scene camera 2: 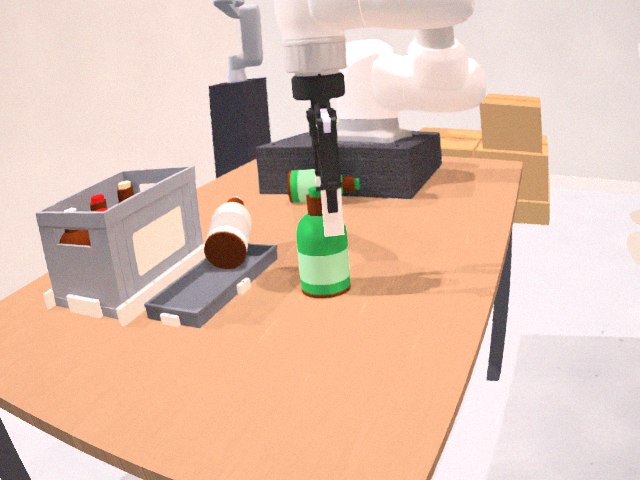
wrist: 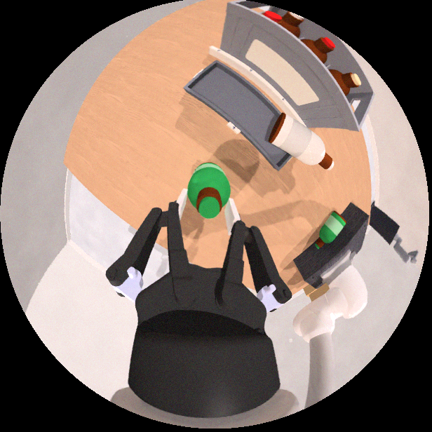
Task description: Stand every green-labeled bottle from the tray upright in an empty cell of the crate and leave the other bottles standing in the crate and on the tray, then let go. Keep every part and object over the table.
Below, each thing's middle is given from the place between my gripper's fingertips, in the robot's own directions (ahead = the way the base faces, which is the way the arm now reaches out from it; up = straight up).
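Looking at the white bottle (scene camera 2: 226,244), I find that my gripper is 220 mm to the left of it and 60 mm past it, and that my gripper is also 40 mm above it.
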